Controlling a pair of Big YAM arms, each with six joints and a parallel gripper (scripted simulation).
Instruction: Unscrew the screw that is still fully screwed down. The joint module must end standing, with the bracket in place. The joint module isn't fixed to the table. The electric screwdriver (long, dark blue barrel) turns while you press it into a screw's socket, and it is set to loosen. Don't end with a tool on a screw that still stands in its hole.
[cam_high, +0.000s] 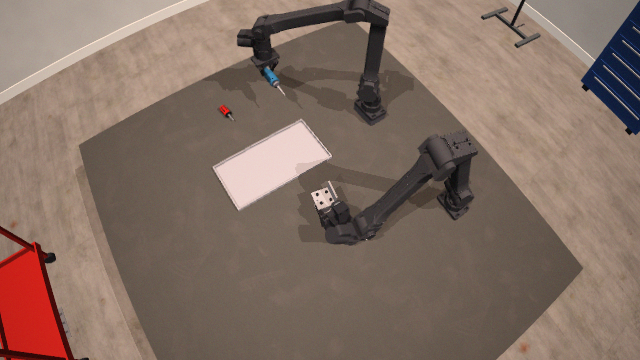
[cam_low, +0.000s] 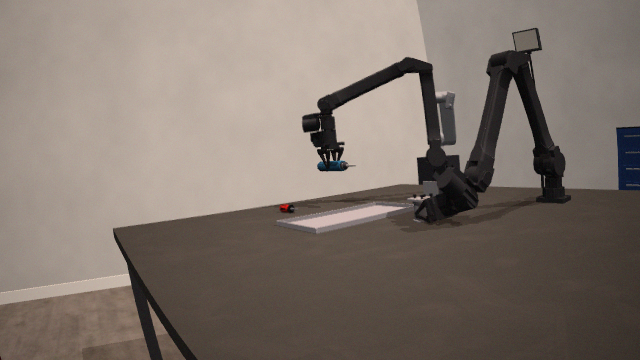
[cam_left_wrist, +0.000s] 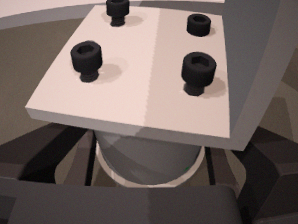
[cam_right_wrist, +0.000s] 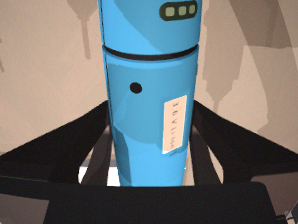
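The white bracket plate is 5 cm above my left hand. The rest, counted from my left hand: red tool 58 cm to the right, 9 cm ahead, 1 cm below; then flat white tray 26 cm to the right, 6 cm ahead, 2 cm below.
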